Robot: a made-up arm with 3 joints. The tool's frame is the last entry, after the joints. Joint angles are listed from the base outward.
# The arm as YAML. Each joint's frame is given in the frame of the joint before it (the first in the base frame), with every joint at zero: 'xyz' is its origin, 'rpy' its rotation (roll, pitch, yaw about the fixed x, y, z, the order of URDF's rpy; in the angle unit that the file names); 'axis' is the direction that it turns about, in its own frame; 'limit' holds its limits. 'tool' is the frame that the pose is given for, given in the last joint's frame.
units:
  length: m
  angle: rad
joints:
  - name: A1
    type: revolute
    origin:
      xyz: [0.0, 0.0, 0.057]
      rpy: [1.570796, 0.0, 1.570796]
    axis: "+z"
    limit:
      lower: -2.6
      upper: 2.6
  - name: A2
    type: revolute
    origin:
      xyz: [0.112, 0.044, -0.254]
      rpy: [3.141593, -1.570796, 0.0]
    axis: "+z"
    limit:
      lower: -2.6
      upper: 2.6
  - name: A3
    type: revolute
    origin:
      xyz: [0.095, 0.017, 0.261]
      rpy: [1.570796, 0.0, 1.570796]
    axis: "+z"
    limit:
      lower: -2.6
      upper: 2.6
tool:
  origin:
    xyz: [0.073, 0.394, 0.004]
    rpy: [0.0, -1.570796, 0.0]
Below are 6 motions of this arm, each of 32 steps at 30 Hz.
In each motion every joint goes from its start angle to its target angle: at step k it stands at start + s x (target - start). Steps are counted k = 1, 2, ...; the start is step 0. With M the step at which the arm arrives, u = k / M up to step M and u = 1 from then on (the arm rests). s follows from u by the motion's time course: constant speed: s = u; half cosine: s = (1 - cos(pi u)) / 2; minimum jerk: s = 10 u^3 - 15 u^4 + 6 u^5.
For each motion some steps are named. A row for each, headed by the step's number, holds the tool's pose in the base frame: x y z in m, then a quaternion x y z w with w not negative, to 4 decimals.
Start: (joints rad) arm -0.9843 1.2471 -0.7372
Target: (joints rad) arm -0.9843 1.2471 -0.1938
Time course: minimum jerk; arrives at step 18
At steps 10, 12, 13, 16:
10: -0.4508 0.2851 -0.6005 -0.5210 0.5600 -0.1656 0.6226
12: -0.4178 0.3059 -0.6118 -0.4888 0.5508 -0.1938 0.6482
13: -0.4040 0.3139 -0.6154 -0.4755 0.5468 -0.2049 0.6580
16: -0.3807 0.3264 -0.6202 -0.4531 0.5396 -0.2231 0.6736

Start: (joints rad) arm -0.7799 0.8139 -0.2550
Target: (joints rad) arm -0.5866 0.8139 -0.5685
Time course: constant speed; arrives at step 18
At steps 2, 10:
2: -0.3311 0.4162 -0.5647 -0.4596 0.3850 -0.0919 0.7951
10: -0.3658 0.4251 -0.5344 -0.4807 0.3929 -0.0480 0.7825

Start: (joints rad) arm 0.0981 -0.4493 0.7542
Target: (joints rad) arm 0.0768 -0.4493 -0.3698
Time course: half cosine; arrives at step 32
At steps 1, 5, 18, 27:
1: -0.2511 0.6813 0.3912 0.4018 -0.2110 0.0715 0.8882
5: -0.2416 0.6966 0.3720 0.3727 -0.2131 0.0649 0.9008
18: -0.1400 0.7658 0.1581 0.0818 -0.2228 -0.0003 0.9714
27: -0.0761 0.7325 0.0169 -0.1096 -0.2187 -0.0422 0.9687

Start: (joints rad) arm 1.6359 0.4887 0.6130
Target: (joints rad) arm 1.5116 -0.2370 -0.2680
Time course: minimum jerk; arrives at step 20
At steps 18, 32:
18: -0.1144 0.1598 0.7839 0.5821 -0.0728 -0.0892 0.8049
32: -0.1128 0.1623 0.7823 0.5784 -0.0744 -0.0919 0.8071

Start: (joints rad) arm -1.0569 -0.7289 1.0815
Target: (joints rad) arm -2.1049 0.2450 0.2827
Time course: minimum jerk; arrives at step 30
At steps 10, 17, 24, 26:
10: -0.2937 0.4915 -0.4957 -0.1743 -0.1187 0.2305 0.9499
17: -0.1726 0.0890 -0.7048 -0.5331 -0.0250 0.0554 0.8438
24: -0.1490 -0.2921 -0.6579 -0.7529 0.0353 -0.0873 0.6513
26: -0.1510 -0.3356 -0.6390 -0.7742 0.0418 -0.1049 0.6228

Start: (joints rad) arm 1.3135 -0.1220 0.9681
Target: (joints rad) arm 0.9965 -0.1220 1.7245
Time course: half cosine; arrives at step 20
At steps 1, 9, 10, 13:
1: -0.1883 -0.1429 0.7727 0.9078 -0.0601 -0.0103 0.4149
9: -0.1972 -0.1537 0.7189 0.9419 -0.0609 0.0033 0.3304
10: -0.1984 -0.1550 0.7069 0.9474 -0.0607 0.0058 0.3141
13: -0.2011 -0.1575 0.6689 0.9619 -0.0595 0.0132 0.2665

